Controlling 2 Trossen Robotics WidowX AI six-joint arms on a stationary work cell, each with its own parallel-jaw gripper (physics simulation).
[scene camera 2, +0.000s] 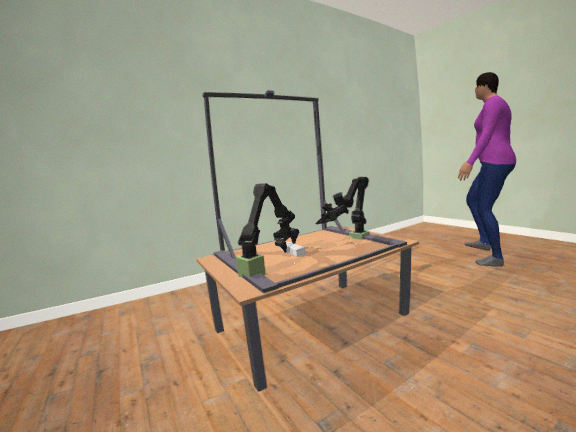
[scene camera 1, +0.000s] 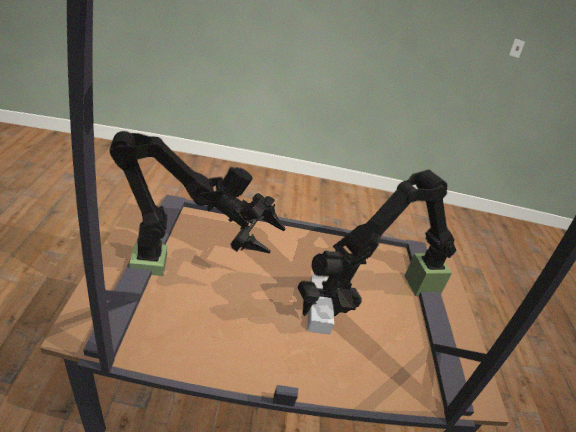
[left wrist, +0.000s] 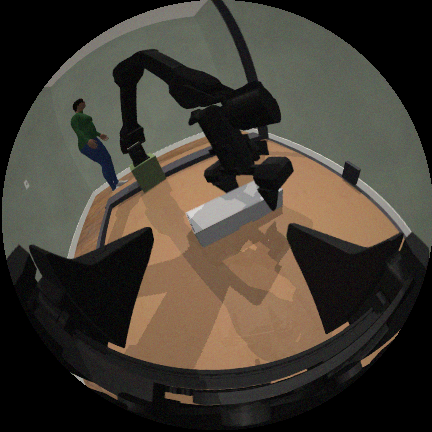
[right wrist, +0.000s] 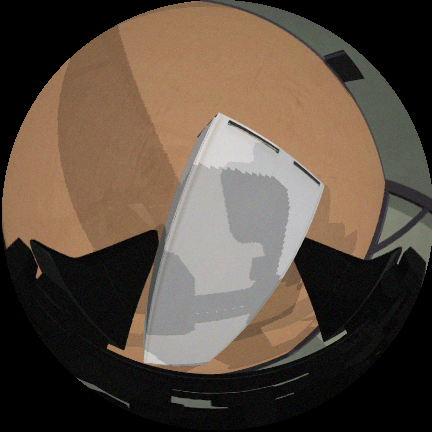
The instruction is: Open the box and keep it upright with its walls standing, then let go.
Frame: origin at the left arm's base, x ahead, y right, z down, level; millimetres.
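Seen in the pictures: left gripper, fingertip midpoint: (scene camera 2: 317, 223) (scene camera 1: 277, 241) (left wrist: 221, 232); right gripper, fingertip midpoint: (scene camera 1: 317, 316) (left wrist: 256, 204) (right wrist: 227, 240); left arm's base, origin of the base link: (scene camera 2: 359, 231) (scene camera 1: 148, 253); right arm's base, origin of the base link: (scene camera 2: 249, 256) (scene camera 1: 433, 262) (left wrist: 140, 160).
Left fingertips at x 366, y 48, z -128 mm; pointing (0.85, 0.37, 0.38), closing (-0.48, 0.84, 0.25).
Note:
Pixels of each thing's top centre, then the offset from my left fingertips to it. Level surfaces: height alone.
- white box, middle of its top: (right wrist: 206, 325) (left wrist: 234, 200) (scene camera 1: 322, 297) (scene camera 2: 292, 245) dy +91, dx +143, dz +122 mm
- wooden table, its level: dz +167 mm
- small dark block, middle of its top: (scene camera 1: 287, 389) (left wrist: 352, 164) dy +412, dx +7, dz +109 mm
The white box (scene camera 1: 321, 324) (scene camera 2: 298, 250) (left wrist: 220, 212) (right wrist: 220, 210) is a long, low closed block lying on the table; its lid lies flat. Two dark slots show along its far end in the right wrist view. My right gripper (scene camera 1: 321, 311) (scene camera 2: 289, 247) (right wrist: 227, 240) is open and points down over the box, with one finger on each side of it; whether they touch it I cannot tell. My left gripper (scene camera 1: 276, 240) (scene camera 2: 318, 221) (left wrist: 221, 232) is open and empty, raised above the table and well apart from the box, at the upper left of it in scene camera 1.
The wooden table (scene camera 1: 200, 350) (scene camera 2: 227, 282) has a dark frame (scene camera 1: 200, 386) along its edges. Dark posts rise at both sides in scene camera 1. A small dark block (scene camera 1: 286, 395) sits on the front rail. Both arms stand on green bases (scene camera 1: 148, 265) (scene camera 1: 434, 281). A person (scene camera 2: 495, 135) stands beyond the table.

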